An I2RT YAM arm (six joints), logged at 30 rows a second.
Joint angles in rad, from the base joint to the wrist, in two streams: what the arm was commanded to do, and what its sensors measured. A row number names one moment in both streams.
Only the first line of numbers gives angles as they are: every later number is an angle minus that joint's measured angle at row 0.
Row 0, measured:
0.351, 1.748, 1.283, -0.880, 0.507, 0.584
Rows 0 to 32, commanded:
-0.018, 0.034, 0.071, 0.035, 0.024, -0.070
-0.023, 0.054, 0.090, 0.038, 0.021, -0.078
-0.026, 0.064, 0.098, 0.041, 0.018, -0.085
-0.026, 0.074, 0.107, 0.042, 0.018, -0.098
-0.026, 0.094, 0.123, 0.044, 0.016, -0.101
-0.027, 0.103, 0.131, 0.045, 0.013, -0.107
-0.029, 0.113, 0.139, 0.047, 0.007, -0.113
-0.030, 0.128, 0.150, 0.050, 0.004, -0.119
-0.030, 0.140, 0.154, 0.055, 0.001, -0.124
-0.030, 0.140, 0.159, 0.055, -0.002, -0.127
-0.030, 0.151, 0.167, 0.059, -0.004, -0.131
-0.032, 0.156, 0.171, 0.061, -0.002, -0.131
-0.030, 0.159, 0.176, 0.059, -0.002, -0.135
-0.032, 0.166, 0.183, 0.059, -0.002, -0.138
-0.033, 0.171, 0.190, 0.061, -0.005, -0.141
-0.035, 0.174, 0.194, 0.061, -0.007, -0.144
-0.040, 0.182, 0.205, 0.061, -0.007, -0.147
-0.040, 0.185, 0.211, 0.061, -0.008, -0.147
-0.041, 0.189, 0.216, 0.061, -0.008, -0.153
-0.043, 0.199, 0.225, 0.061, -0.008, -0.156
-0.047, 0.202, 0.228, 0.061, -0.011, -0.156
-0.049, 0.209, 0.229, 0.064, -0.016, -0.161
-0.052, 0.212, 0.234, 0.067, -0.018, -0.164
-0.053, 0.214, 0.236, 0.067, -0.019, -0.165
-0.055, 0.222, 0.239, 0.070, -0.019, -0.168
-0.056, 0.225, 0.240, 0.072, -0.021, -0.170
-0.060, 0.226, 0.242, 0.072, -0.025, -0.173
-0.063, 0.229, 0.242, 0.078, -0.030, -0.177
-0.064, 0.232, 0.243, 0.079, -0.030, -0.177
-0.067, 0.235, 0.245, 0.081, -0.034, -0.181
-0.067, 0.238, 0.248, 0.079, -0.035, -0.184
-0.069, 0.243, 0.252, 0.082, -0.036, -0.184
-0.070, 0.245, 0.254, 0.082, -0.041, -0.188
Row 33, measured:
-0.064, 0.234, 0.210, 0.063, -0.031, -0.165
